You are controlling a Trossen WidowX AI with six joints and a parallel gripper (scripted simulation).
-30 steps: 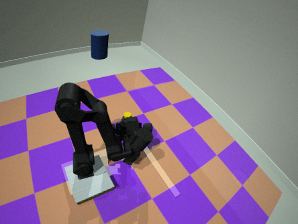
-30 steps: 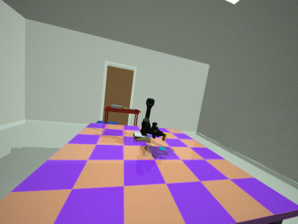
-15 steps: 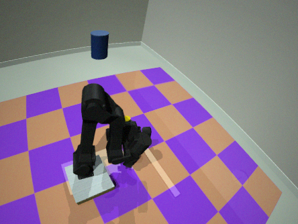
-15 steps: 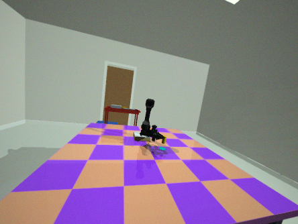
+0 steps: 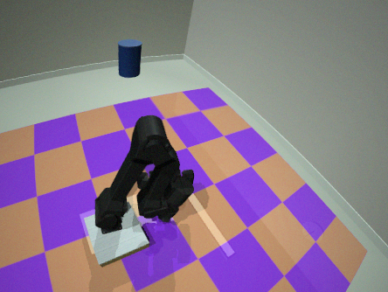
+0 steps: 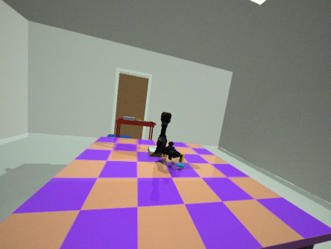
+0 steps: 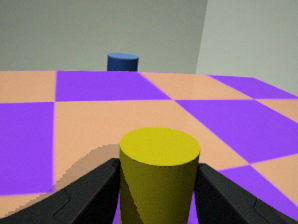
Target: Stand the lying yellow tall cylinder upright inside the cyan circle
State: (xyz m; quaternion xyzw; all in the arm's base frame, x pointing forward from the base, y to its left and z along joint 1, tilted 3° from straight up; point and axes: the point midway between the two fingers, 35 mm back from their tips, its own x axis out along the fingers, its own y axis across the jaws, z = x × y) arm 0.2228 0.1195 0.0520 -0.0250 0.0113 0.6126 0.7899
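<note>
Now: gripper tip 90 mm above the cyan circle. From my gripper tip the other things lie so: yellow tall cylinder: 20 mm below.
</note>
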